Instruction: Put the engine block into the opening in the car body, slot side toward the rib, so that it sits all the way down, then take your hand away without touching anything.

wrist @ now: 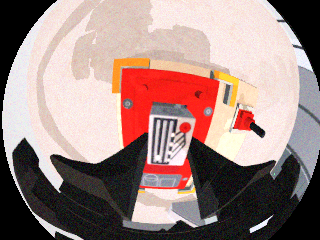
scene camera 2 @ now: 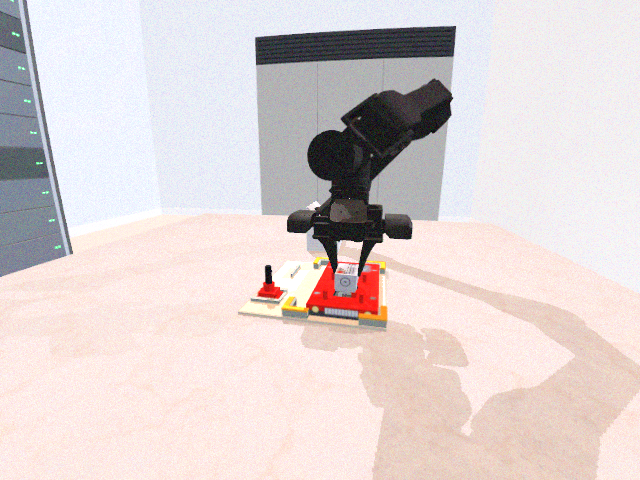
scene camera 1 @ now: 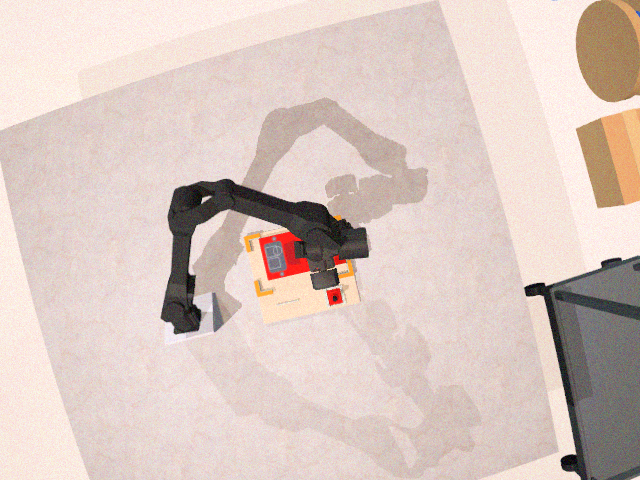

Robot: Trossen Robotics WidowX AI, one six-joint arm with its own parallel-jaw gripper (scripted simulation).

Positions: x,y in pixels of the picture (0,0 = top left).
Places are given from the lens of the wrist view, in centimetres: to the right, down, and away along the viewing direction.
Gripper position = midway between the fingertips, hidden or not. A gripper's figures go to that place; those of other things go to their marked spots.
my gripper (wrist: 168,138): 1, 2, 10
grey engine block (wrist: 170,131): 1, 1, 8
red car body (wrist: 142,88): -2, -3, 9
